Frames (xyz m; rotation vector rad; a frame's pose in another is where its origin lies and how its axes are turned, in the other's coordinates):
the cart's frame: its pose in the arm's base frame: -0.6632 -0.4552 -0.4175 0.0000 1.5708 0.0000
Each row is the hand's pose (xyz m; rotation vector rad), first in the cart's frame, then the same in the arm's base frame.
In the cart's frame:
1: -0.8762 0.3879 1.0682 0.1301 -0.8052 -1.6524
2: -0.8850 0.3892 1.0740 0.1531 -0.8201 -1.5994
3: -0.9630 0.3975 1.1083 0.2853 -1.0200 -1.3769
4: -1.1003 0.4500 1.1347 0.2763 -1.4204 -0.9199
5: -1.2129 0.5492 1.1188 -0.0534 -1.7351 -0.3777
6: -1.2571 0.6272 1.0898 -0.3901 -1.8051 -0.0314
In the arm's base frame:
1: 0.4050 -0.0673 0.4587 -1.0470 0.4086 -1.2260
2: 0.4108 -0.0660 0.4675 -0.9944 0.4164 -1.2049
3: 0.4451 -0.0577 0.5455 -0.7347 0.3028 -1.1188
4: 0.4715 -0.0052 0.6828 -0.4145 0.0411 -0.7703
5: 0.4556 0.0940 0.7954 -0.2679 -0.1809 -0.2015
6: 0.4266 0.1720 0.8396 -0.2594 -0.2516 0.2207

